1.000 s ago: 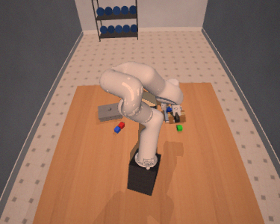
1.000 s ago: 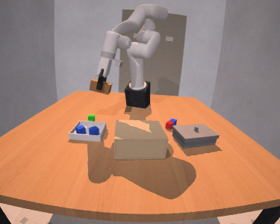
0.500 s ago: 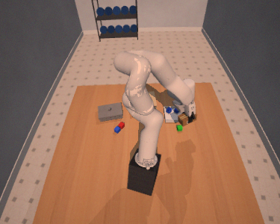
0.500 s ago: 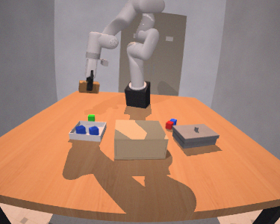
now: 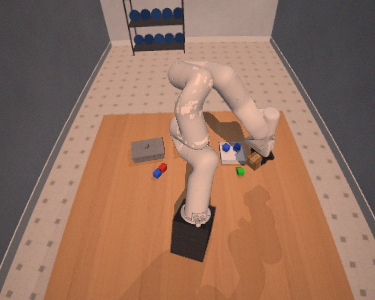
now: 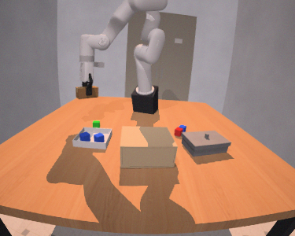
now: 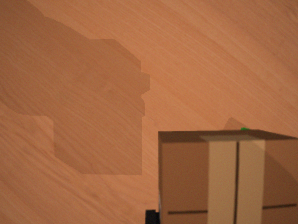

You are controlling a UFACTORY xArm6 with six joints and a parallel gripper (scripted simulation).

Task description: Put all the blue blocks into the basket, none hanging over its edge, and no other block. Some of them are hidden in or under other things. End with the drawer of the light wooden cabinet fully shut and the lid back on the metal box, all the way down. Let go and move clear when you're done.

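My gripper is now 17 cm above the green block, 5 cm to the right of it and 5 cm short of it. From my hand the other things lie so: white basket 19 cm ahead, 18 cm below, 4 cm to the left; then small brown box right at my hand; then drawer 32 cm ahead, 25 cm to the left, 15 cm below.
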